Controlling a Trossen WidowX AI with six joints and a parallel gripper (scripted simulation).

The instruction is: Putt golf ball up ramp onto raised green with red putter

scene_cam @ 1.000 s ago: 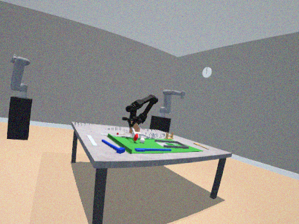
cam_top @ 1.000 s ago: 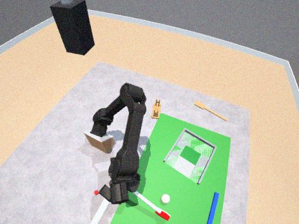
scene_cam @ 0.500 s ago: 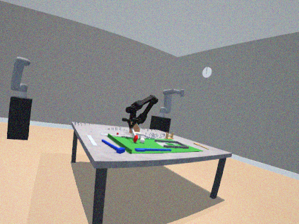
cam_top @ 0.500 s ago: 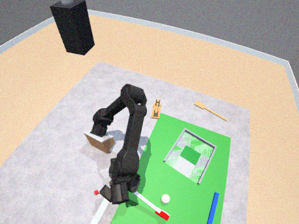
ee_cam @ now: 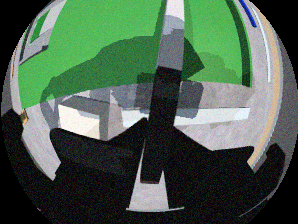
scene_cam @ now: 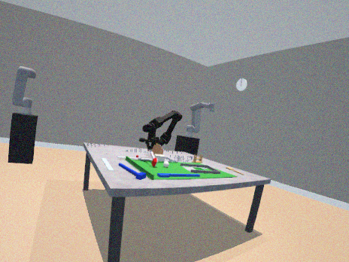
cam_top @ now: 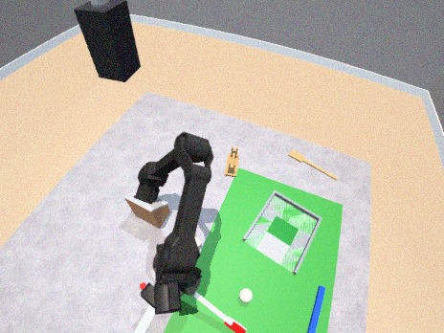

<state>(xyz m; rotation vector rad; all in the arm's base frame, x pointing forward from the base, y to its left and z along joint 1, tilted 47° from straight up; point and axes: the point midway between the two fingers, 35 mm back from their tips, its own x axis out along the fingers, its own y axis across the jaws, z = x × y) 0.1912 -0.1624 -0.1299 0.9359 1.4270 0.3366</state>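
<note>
The white block is 20 mm behind my gripper tip, 120 mm to the left of it and 50 mm below it. The rest, counted from my gripper tip: white golf ball: 230 mm ahead, 20 mm to the left, 50 mm below; red putter: 110 mm ahead, 30 mm to the right; red cube: 100 mm behind, 50 mm to the right, 70 mm below.
</note>
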